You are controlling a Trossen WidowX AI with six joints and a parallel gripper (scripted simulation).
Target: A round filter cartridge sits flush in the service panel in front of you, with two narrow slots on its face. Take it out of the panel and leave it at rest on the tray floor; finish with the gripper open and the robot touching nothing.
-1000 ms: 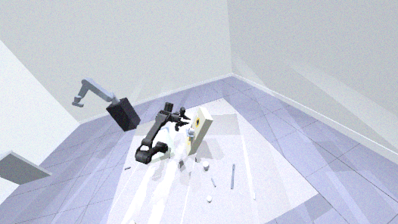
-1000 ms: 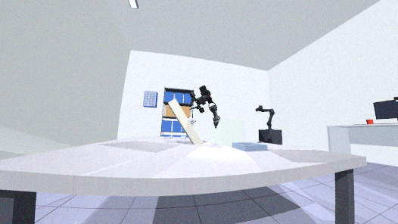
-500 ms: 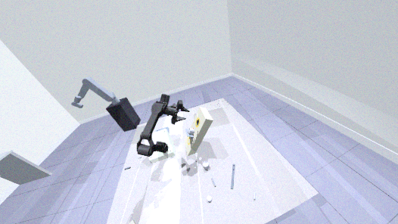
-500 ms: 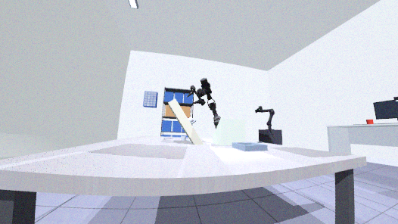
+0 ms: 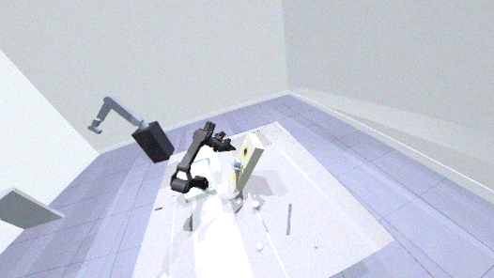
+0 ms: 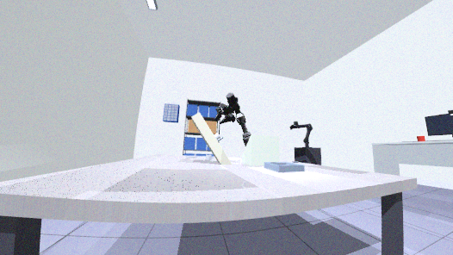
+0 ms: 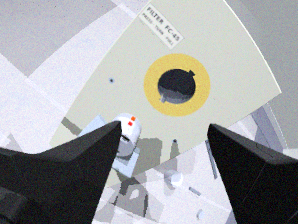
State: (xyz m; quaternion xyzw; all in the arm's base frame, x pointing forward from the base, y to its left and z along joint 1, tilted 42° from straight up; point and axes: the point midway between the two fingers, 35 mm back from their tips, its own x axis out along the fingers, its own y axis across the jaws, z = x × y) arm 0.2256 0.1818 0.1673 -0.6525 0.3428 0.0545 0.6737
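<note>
My gripper tip is now 110 mm above the round filter cartridge. Also, from my gripper tip: blue-grey tray: 360 mm behind, 280 mm below, 250 mm to the left; then service panel: 130 mm below, 40 mm ahead.
</note>
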